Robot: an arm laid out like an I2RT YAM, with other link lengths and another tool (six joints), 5 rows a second.
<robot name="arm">
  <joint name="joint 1" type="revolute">
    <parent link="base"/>
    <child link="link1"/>
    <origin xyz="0 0 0.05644" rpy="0 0 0"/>
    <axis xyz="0 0 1"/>
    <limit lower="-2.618" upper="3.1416"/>
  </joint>
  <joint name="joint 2" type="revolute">
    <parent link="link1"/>
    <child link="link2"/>
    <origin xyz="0.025 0.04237 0.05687" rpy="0 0 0"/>
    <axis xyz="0 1 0"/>
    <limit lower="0" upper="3.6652"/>
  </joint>
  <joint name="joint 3" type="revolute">
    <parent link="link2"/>
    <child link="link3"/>
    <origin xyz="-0.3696 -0.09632 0" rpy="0 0 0"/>
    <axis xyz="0 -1 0"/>
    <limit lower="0" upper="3.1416"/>
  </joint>
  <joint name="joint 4" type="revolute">
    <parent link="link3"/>
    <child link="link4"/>
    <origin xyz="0.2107 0.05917 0.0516" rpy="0 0 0"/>
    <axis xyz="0 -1 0"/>
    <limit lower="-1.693" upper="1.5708"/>
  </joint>
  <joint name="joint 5" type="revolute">
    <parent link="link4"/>
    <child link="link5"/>
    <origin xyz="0.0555 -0.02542 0.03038" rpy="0 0 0"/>
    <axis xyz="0 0 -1"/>
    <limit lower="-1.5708" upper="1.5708"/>
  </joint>
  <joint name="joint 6" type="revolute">
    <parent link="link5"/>
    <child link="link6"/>
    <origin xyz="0.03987 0 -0.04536" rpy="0 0 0"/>
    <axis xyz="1 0 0"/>
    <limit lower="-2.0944" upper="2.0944"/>
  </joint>
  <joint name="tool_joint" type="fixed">
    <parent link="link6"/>
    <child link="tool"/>
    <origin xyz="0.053 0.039 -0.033" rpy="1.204 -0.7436 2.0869"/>
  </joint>
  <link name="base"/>
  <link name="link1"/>
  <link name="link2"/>
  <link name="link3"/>
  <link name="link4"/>
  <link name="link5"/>
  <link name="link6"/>
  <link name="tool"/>
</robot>
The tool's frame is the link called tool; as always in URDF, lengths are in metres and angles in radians.
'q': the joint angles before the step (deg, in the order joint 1, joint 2, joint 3, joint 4, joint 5, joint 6). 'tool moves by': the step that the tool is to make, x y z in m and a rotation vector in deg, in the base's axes. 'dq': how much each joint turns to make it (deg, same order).
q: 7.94, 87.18, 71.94, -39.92, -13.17, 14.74
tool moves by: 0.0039, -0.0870, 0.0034, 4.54, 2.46, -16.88
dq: -20.39, 0.00, -0.01, -2.76, -5.62, -0.50
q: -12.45, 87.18, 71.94, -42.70, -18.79, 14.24
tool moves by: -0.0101, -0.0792, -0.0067, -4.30, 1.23, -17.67
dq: -15.58, 0.21, -0.19, 0.56, 4.88, -0.61
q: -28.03, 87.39, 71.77, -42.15, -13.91, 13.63
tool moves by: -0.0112, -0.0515, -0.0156, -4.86, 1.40, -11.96
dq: -8.72, 0.85, -2.22, 4.51, 5.83, 0.09
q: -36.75, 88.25, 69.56, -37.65, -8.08, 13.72
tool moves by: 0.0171, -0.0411, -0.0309, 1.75, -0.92, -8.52
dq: -4.24, 5.81, -2.77, 8.82, 0.77, 4.68
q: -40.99, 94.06, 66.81, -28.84, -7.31, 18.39
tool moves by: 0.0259, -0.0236, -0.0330, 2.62, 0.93, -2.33
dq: -0.27, 7.24, 0.00, 5.14, -0.03, 2.49
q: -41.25, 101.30, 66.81, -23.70, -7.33, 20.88
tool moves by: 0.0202, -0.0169, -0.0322, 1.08, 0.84, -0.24
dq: 0.06, 6.20, 0.00, 4.91, -0.07, 0.39
